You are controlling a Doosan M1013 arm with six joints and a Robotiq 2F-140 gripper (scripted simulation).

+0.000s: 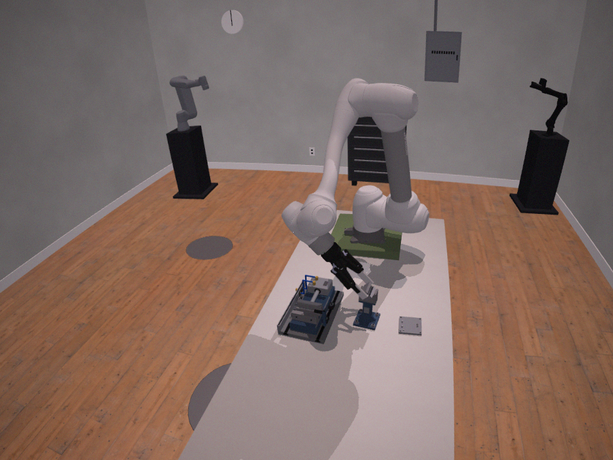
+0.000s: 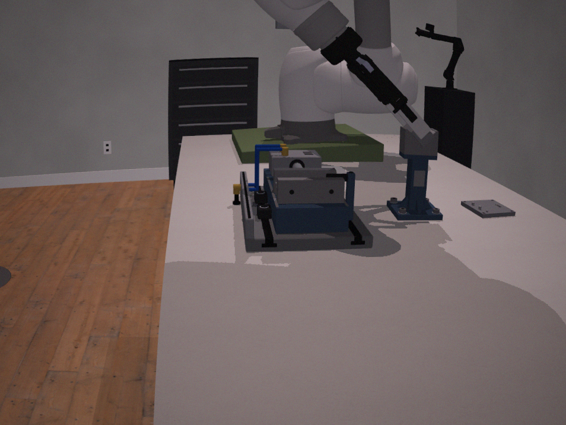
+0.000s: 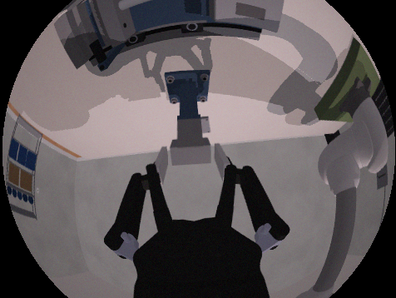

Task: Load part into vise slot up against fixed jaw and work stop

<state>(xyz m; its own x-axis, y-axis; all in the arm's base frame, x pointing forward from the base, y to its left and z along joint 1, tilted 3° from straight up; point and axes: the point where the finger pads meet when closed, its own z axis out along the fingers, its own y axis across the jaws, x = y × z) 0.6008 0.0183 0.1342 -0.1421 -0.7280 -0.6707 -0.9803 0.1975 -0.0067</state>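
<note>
Right now my hand is 20 mm to the right of the grey part and 20 mm above it. The rest, counted from my hand: vise: 200 mm to the right, 140 mm below, 10 mm behind.
</note>
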